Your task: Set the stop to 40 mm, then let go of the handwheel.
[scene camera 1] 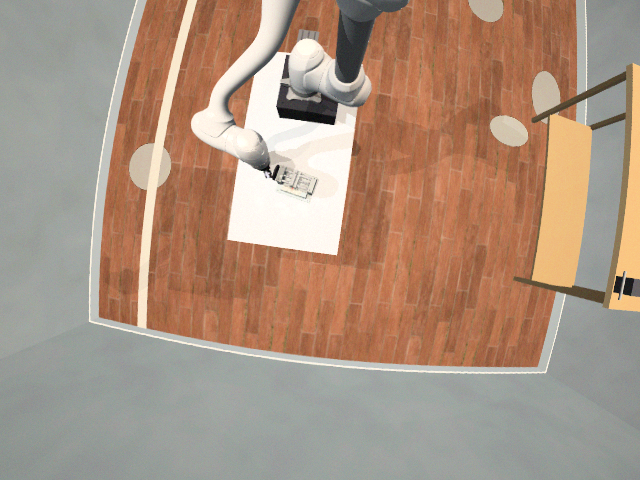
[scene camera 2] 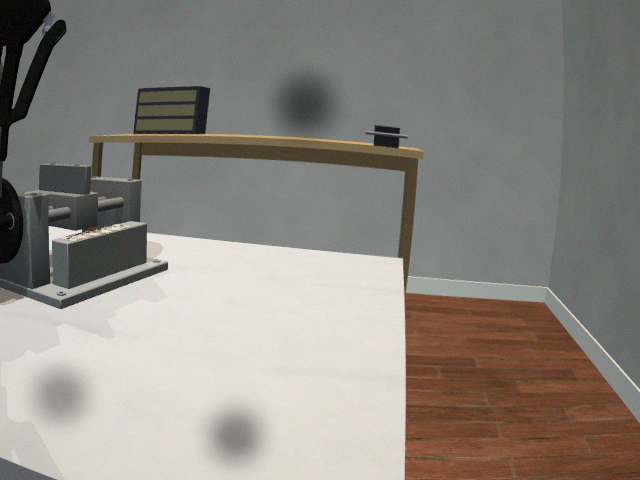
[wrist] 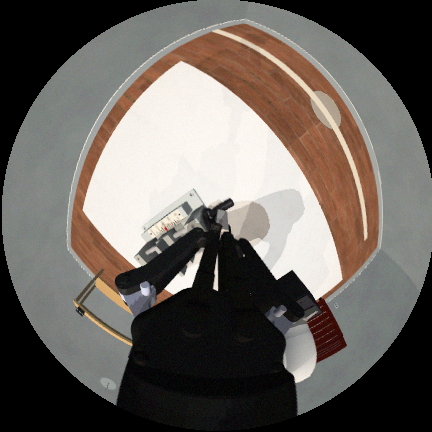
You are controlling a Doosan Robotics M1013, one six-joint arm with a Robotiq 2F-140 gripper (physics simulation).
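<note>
A small grey stop fixture (scene camera 1: 298,182) (scene camera 2: 110,248) (wrist: 160,235) stands on the white table (scene camera 1: 285,229) (scene camera 2: 270,333) (wrist: 181,132). It carries a scale strip with a red pointer (wrist: 165,228). Its dark handwheel crank (wrist: 224,204) sticks out at the end of the fixture nearest the gripper. My gripper (wrist: 219,217) (scene camera 1: 272,172) is shut, with its fingertips pressed together right at the handwheel end of the fixture. I cannot see anything clamped between the fingers. The fingers hide part of the handwheel. The gripper is out of scene camera 2's view.
The arm's black base (scene camera 1: 308,109) sits at the table's far end. A wooden side table (scene camera 2: 270,145) (scene camera 1: 549,214) stands beyond, bearing a dark slatted box (scene camera 2: 171,110) and a small black object (scene camera 2: 387,135). Wooden floor (scene camera 2: 485,381) surrounds the table.
</note>
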